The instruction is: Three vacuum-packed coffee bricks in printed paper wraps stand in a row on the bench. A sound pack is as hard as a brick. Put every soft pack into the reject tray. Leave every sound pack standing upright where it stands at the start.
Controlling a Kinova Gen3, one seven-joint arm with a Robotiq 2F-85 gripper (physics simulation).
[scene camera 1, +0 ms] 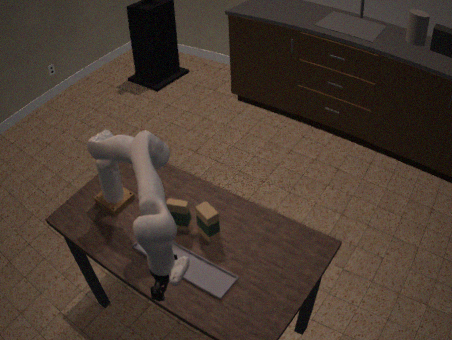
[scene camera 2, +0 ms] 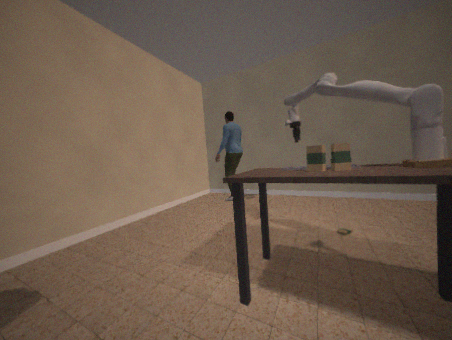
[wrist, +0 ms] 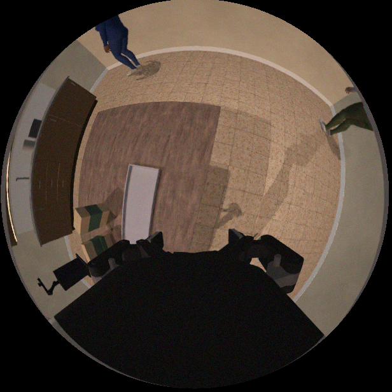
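Seen in the pictures: gripper, fingertip midpoint: (scene camera 1: 167, 287) (scene camera 2: 297, 141); arm's base at its link origin: (scene camera 1: 114, 195) (scene camera 2: 428, 159).
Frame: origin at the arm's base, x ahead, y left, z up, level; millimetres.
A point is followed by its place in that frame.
Two tan packs with green bands stand upright on the bench: one farther from the robot base (scene camera 1: 208, 220) (scene camera 2: 316, 158) (wrist: 92, 218), one nearer it (scene camera 1: 179, 212) {x 347, y 56, z 72 mm} (scene camera 2: 341, 157) {x 327, y 81, z 34 mm} (wrist: 97, 246), partly behind the arm in scene camera 1. The grey reject tray (scene camera 1: 212, 281) {x 593, y -65, z -30 mm} (wrist: 142, 200) lies in front of them; no pack shows in its visible part. A small green and tan thing (scene camera 2: 344, 231) {x 290, y -895, z -752 mm}, seemingly the third pack, lies on the floor beyond the bench; its pose is too small to tell. My gripper (scene camera 1: 158, 296) (scene camera 2: 297, 140) {x 588, y -260, z 161 mm} (wrist: 195, 238) is open and empty, high above the bench's front edge.
The bench top (scene camera 1: 280, 260) {x 736, y 155, z -34 mm} (scene camera 2: 280, 175) {x 594, y 282, z -34 mm} (wrist: 160, 130) ends near below the gripper. The arm's base plate (scene camera 1: 114, 200) {x 38, y -27, z 15 mm} is at the bench's left end. A person in a blue top (scene camera 2: 233, 137) stands on the floor behind the bench. Brown cabinets (scene camera 1: 270, 75) stand well away.
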